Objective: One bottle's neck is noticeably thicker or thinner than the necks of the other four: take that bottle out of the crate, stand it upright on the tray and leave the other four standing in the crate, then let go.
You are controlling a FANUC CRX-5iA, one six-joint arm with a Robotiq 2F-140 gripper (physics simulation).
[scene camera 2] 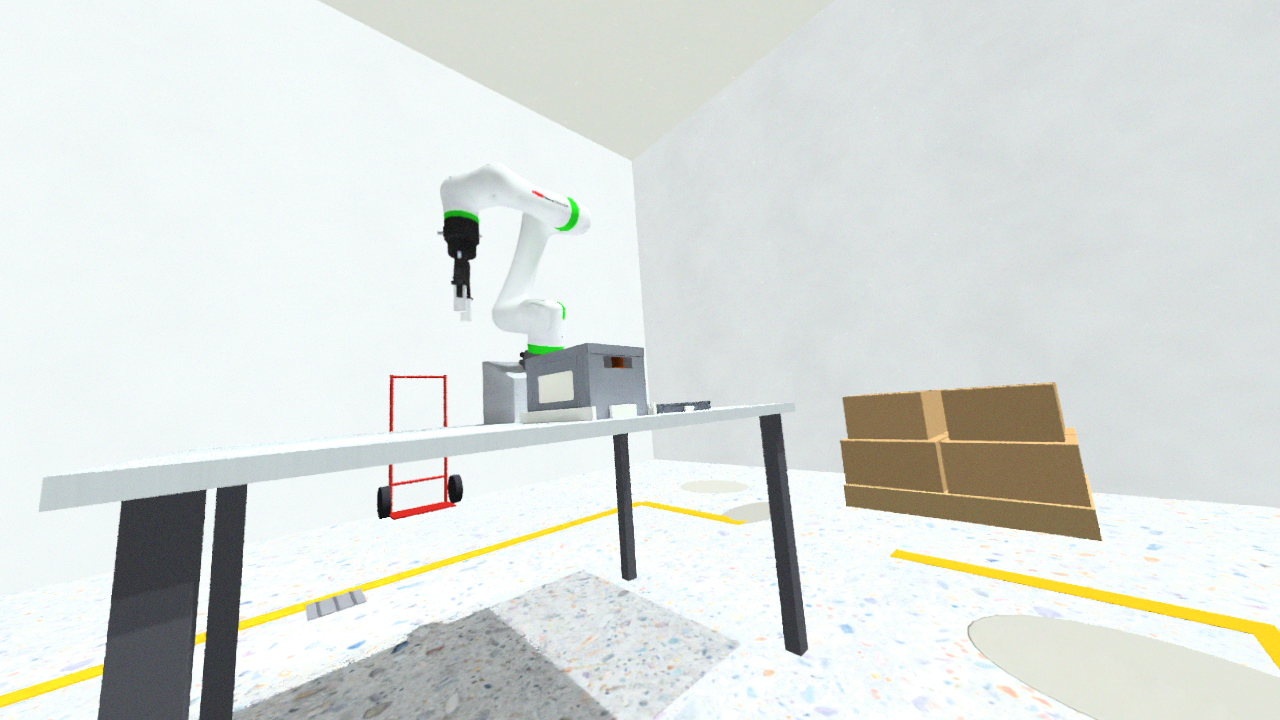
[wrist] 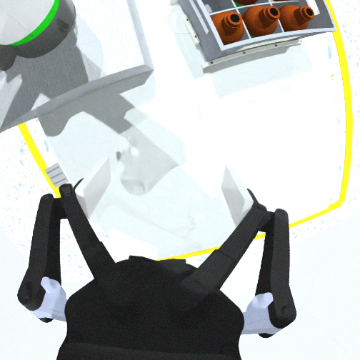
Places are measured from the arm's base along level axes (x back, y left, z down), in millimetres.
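Where they show: gripper, between the fingertips: [scene camera 2: 463, 316].
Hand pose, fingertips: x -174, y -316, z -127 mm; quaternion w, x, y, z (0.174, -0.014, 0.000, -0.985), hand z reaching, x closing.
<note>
Each offset is from my fingertips to the top centre of the thing. Level surfaces: height alone.
The grey crate {dz +135, dx -242, dy +239 mm} [scene camera 2: 613, 392] [wrist: 320, 27] stands on the table {dz +311 mm} [scene camera 2: 358, 445], at the top right of the wrist view and partly cut off there. Brown bottles stand in its cells; three in the near row, a left one [wrist: 227, 31], a middle one [wrist: 259, 23] and a right one [wrist: 296, 21], show their necks, and a part of another shows behind. I cannot tell which neck differs. My gripper [scene camera 2: 461, 307] [wrist: 166, 172] is open and empty, high above the table, away from the crate. The tray cannot be made out for certain.
The robot's grey pedestal [scene camera 2: 503, 392] [wrist: 117, 30] stands beside the crate. A low dark object {dz +285, dx -216, dy +519 mm} [scene camera 2: 682, 407] lies beyond the crate near the table's far end. Pale strips run along the crate's foot. A red hand truck [scene camera 2: 418, 482] and stacked cartons [scene camera 2: 1002, 465] stand away from the table.
</note>
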